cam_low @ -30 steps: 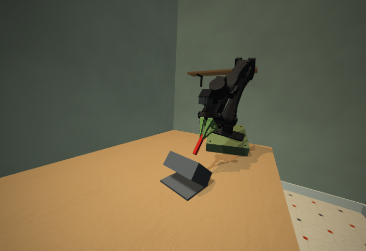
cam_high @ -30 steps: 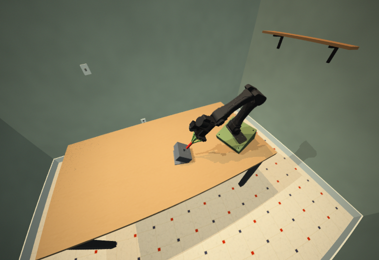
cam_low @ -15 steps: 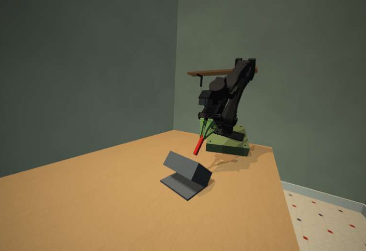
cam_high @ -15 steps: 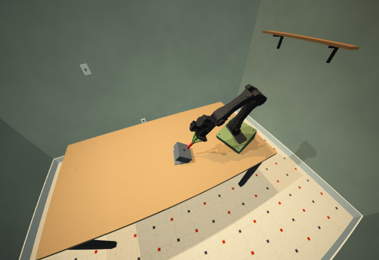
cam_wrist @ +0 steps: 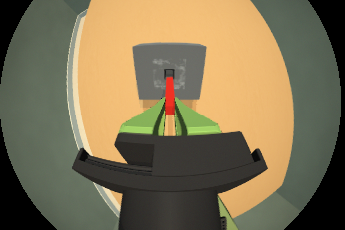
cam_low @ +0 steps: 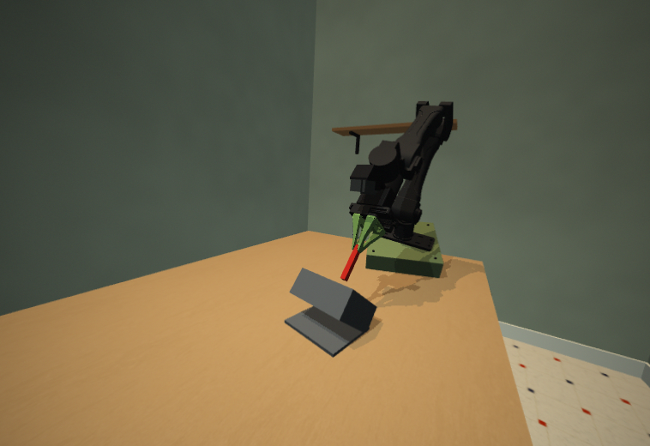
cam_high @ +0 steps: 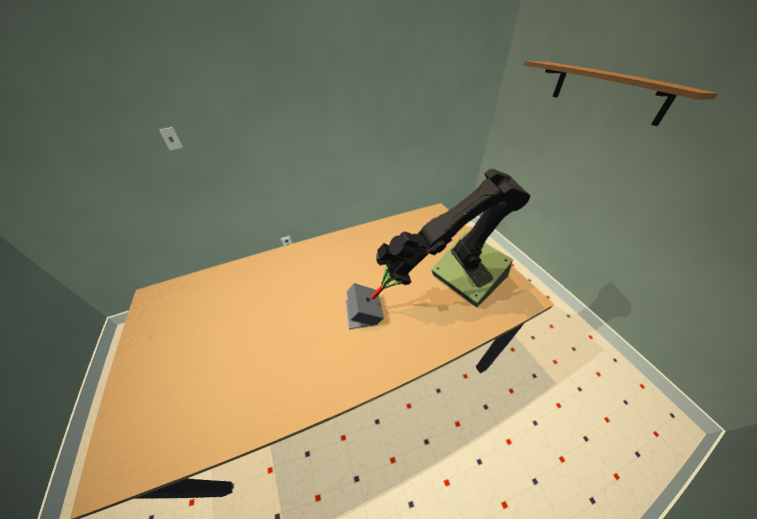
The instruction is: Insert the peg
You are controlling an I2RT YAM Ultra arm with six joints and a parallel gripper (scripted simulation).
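The red peg is 30 mm below my hand and 20 mm ahead of it.
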